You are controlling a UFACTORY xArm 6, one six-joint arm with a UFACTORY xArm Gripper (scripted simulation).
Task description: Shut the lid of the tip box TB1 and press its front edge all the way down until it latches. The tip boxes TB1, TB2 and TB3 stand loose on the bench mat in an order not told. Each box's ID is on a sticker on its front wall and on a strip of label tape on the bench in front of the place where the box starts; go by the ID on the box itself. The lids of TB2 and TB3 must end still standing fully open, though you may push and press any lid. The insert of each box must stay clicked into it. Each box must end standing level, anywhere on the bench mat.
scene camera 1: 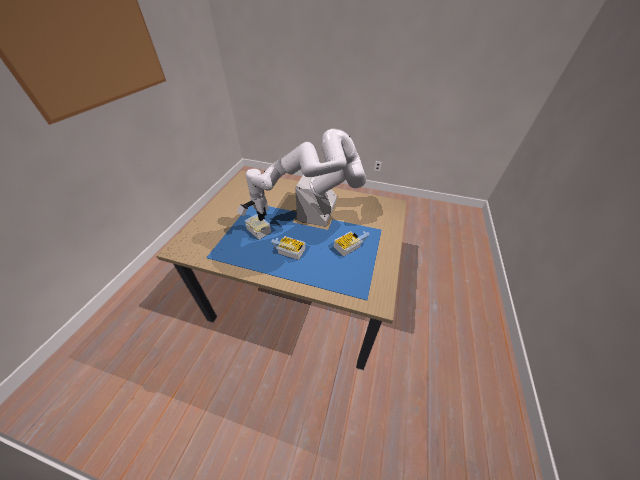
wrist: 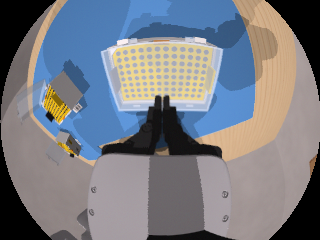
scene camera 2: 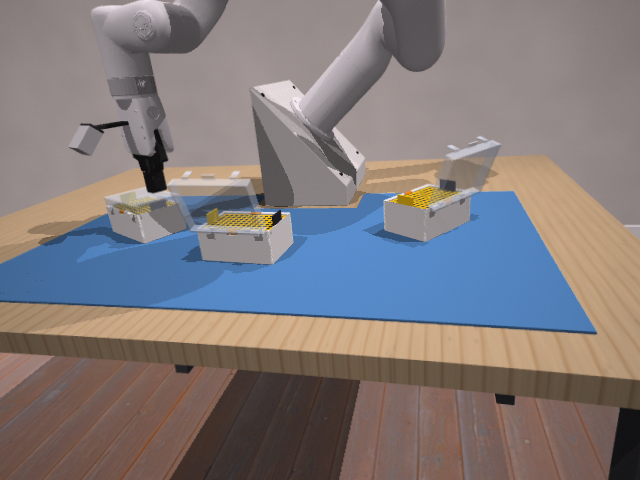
same spot on blue bench mat: (wrist: 73, 44) = (scene camera 2: 157, 263)
